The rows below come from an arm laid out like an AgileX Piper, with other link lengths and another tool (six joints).
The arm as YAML. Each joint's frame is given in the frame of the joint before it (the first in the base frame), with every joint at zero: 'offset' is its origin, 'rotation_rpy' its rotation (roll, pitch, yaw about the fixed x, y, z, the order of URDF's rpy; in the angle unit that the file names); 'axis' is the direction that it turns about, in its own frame. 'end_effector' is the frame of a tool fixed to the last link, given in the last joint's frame.
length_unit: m
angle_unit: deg
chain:
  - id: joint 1
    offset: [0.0, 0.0, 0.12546]
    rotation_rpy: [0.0, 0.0, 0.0]
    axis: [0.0, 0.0, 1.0]
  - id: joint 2
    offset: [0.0, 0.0, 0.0]
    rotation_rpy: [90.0, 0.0, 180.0]
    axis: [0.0, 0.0, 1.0]
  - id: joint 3
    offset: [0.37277, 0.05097, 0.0]
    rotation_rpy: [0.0, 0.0, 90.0]
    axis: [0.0, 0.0, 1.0]
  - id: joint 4
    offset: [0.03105, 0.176, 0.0]
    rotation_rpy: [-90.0, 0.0, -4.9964]
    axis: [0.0, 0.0, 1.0]
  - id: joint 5
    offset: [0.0, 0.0, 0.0]
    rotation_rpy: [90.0, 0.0, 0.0]
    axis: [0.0, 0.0, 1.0]
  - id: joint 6
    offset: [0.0, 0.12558, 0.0]
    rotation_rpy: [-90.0, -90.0, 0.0]
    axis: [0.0, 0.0, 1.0]
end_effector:
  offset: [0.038, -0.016, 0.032]
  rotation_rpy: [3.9, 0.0, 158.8]
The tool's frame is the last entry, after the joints.
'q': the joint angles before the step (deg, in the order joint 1, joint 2, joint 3, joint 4, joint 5, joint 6). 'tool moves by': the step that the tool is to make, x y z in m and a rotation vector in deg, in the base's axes. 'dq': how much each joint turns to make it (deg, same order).
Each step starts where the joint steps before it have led.
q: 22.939, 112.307, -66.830, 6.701, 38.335, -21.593
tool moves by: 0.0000, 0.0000, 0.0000, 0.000, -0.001, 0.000
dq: 0.000, 0.000, 0.001, 0.000, -0.001, 0.000
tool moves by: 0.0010, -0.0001, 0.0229, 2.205, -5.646, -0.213
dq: 0.006, -3.847, 0.116, -0.001, -2.344, 0.006
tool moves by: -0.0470, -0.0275, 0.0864, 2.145, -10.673, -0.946
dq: -0.133, -16.674, -0.006, -4.277, 5.854, 3.533
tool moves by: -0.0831, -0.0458, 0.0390, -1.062, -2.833, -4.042
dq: -0.297, -16.534, 4.956, -5.014, 9.383, 5.687
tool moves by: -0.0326, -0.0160, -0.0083, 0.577, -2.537, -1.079
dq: 0.006, -6.684, 7.661, -1.411, -3.471, 1.765
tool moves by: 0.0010, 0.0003, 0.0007, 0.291, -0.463, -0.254
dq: -0.029, -0.072, 0.026, -0.094, -0.476, 0.327
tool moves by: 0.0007, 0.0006, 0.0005, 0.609, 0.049, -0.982
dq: -0.021, -0.006, -0.004, -0.068, -0.116, 1.176
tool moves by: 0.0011, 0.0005, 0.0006, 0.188, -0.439, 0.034
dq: -0.009, 0.001, -0.008, 0.008, -0.473, -0.013
